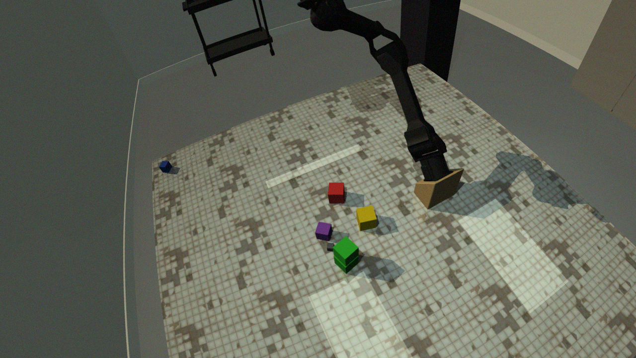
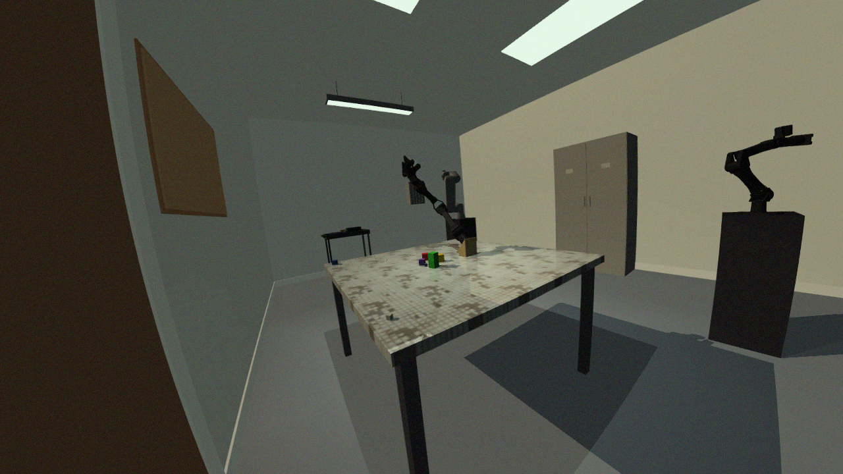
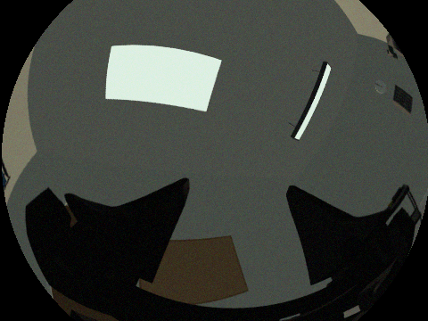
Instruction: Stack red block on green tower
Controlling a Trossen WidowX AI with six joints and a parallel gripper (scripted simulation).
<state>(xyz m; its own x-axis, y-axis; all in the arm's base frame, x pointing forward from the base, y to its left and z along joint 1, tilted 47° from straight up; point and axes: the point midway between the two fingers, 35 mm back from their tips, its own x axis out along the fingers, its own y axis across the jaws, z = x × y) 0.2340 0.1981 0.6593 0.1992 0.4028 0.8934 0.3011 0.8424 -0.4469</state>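
The red block lies 700 mm below my gripper tip, 210 mm to the left of it and 30 mm ahead of it. Also, from my gripper tip: purple block (700 mm below, 310 mm to the left, 110 mm ahead); yellow block (700 mm below, 330 mm to the left); small grey block (710 mm below, 360 mm to the left, 120 mm ahead).
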